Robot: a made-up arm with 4 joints.
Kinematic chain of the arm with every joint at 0, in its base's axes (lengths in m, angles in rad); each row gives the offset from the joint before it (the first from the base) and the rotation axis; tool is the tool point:
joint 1: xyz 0 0 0.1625 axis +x
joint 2: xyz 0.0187 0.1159 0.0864 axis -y
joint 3: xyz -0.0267 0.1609 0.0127 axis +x
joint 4: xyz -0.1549 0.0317 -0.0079 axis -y
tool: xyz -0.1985 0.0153 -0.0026
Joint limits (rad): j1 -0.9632..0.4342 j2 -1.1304..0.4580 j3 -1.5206..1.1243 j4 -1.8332..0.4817
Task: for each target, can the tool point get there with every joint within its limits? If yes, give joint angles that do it. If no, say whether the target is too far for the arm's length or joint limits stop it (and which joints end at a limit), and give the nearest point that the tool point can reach.
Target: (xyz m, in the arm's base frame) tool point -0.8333 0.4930 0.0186
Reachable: no: too far | nearest point -0.3559 0.3512 0.0600 | short by 0.500 m
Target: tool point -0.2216 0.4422 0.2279
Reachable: yes | joints -0.6935 -0.2806 0.1643 -0.9499
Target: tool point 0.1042 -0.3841 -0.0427
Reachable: no: joint limits stop it (at a limit: joint 1, joint 2, joint 4) | nearest point -0.2645 0.0046 -0.0980 | short by 0.539 m
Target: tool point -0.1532 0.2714 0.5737
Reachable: yes | joints 0.2576 -0.3097 -0.2480 -1.2984
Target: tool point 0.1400 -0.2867 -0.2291
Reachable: no: joint limits stop it (at a limit: joint 1, joint 2, joint 4) | nearest point -0.2579 0.0145 -0.1358 | short by 0.508 m
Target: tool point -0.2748 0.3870 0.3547
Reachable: yes | joints -0.3771 -0.4071 0.4270 -0.4376
